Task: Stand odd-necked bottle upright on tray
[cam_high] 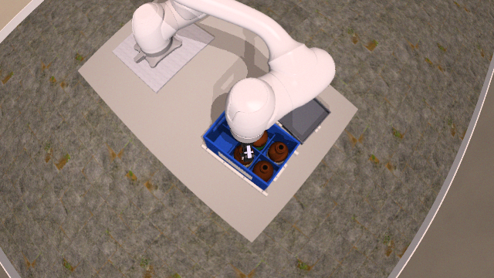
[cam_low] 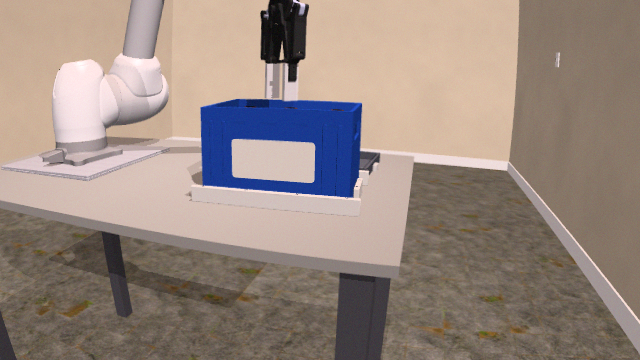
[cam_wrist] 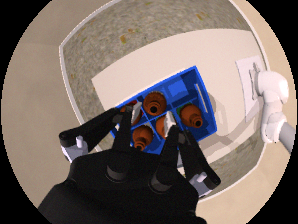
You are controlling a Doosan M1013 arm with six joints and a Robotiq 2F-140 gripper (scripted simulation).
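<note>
Right now my hand is 130 mm above the crate, 40 mm to the right of it and 10 mm past it. Round my hand: bottle (130 mm below, 90 mm ahead, 10 mm to the left); dark grey tray (300 mm to the left, 200 mm below, 10 mm behind).
</note>
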